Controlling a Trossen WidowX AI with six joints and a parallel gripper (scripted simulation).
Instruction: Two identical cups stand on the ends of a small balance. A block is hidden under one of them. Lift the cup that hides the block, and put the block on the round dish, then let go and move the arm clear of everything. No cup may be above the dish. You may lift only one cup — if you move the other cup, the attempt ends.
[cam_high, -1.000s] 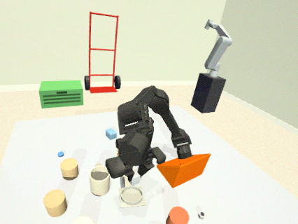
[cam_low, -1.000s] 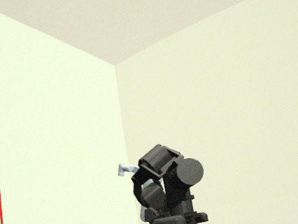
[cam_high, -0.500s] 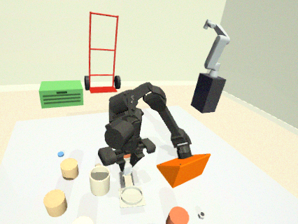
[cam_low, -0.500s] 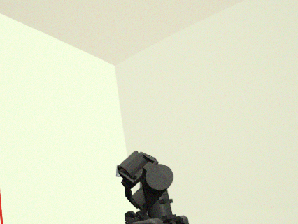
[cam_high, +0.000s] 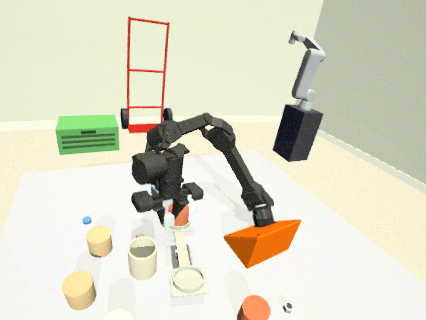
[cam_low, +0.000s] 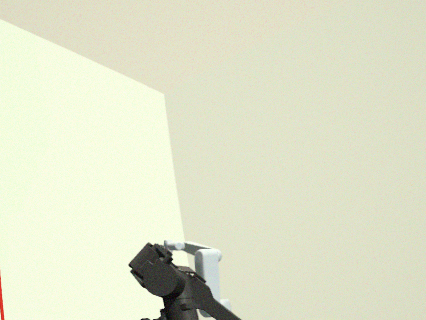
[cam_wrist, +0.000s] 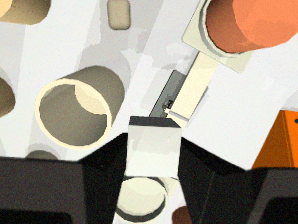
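Now: gripper tip 13 cm past the pale round dish, 21 cm to the left of it and 15 cm above it. Round my gripper tip: beige mug: 7 cm ahead, 3 cm to the left, 11 cm below; then orange cup: 15 cm behind, 29 cm to the left, 11 cm below; then white block: 1 cm above.
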